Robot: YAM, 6 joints.
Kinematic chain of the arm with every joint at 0, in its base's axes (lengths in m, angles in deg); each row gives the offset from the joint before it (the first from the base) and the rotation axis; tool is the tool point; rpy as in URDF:
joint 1: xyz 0 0 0.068 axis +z
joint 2: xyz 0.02 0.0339 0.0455 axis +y
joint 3: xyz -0.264 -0.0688 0 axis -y
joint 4: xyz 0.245 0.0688 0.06 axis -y
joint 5: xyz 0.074 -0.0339 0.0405 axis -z
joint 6: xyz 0.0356 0 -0.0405 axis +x
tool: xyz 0 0 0 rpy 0 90 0
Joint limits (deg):
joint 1: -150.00..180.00
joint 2: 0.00..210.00
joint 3: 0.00..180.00
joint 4: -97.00..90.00
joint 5: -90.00..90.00
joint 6: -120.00..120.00
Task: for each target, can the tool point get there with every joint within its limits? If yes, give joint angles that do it. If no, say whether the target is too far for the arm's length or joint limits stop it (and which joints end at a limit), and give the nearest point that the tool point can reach.
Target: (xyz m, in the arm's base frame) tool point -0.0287 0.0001 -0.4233
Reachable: no: joint limits stop it (at a limit: joint 2) | nearest point -0.0759 0.0003 -0.3364 | short by 0.099 m
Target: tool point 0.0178 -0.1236 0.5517
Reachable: yes | joints -97.12 62.16 76.13 75.73 -67.98 25.33
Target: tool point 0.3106 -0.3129 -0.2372
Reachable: yes | joints -40.95 191.18 114.15 19.45 66.91 84.20
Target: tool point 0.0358 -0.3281 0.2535
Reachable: yes | joints -79.53 85.70 48.89 22.59 43.30 44.62
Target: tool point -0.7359 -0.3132 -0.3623
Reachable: no: too far | nearest point -0.4844 -0.2677 -0.2107 | short by 0.297 m
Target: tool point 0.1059 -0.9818 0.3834
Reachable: no: too far | nearest point 0.0668 -0.6192 0.2817 | short by 0.379 m
